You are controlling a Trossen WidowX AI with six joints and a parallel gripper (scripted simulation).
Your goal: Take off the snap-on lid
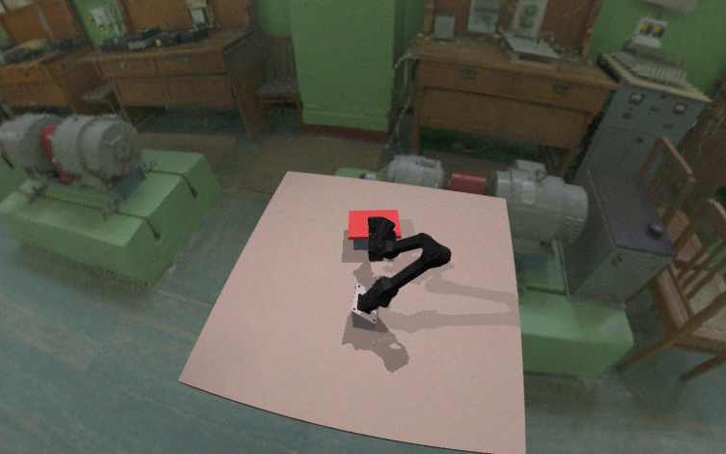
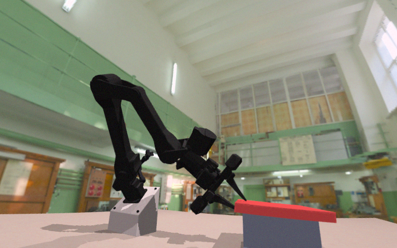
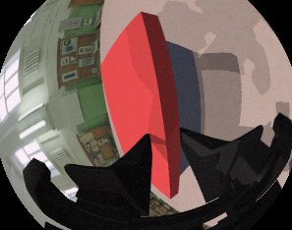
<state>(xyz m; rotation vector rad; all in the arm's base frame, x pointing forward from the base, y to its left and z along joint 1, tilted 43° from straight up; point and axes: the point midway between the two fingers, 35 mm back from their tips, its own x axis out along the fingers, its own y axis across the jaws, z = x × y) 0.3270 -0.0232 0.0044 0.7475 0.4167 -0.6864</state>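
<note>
The lid is 8 cm ahead of my gripper tip and 1 cm to the left of it. Round my gripper tip: grey-blue storage box: 7 cm ahead, 1 cm to the left, 5 cm below.
</note>
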